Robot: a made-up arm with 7 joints.
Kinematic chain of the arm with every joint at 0, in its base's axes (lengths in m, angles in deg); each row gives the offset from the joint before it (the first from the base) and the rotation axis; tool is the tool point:
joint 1: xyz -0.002 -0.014 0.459 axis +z
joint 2: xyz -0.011 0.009 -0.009 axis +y
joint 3: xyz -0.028 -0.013 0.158 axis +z
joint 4: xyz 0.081 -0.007 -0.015 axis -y
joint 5: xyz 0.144 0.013 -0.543 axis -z
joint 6: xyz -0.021 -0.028 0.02 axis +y
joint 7: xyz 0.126 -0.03 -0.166 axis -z
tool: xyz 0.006 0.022 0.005
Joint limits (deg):
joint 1: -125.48..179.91
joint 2: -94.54..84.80
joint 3: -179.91..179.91
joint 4: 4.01..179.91
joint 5: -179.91..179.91
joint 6: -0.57..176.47
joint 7: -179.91..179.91
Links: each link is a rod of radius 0.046 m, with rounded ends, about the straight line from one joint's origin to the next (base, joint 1, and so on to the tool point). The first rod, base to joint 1, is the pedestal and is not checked.
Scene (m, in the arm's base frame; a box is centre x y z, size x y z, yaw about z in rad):
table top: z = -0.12
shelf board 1: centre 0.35 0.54 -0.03 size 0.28 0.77 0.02 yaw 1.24
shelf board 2: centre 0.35 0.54 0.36 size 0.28 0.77 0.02 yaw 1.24
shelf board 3: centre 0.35 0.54 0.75 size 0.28 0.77 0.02 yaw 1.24
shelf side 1: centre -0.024 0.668 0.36 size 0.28 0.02 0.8 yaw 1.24
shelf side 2: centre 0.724 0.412 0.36 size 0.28 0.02 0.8 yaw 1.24
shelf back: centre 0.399 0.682 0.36 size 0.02 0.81 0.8 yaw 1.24
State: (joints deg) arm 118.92 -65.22 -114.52 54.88 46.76 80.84 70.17
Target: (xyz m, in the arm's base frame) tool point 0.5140 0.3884 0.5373
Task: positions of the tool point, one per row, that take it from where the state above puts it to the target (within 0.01 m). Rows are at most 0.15 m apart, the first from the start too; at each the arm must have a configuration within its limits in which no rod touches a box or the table.
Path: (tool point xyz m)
1: 0.4678 0.3326 0.1361
2: 0.4415 0.2563 0.1355
3: 0.4051 0.1782 0.1387
4: 0.4321 0.2192 0.2635
5: 0.4466 0.2170 0.4013
6: 0.4402 0.1734 0.5373
7: 0.4708 0.2464 0.5440
8: 0.4958 0.3186 0.5438
9: 0.5140 0.3884 0.5373

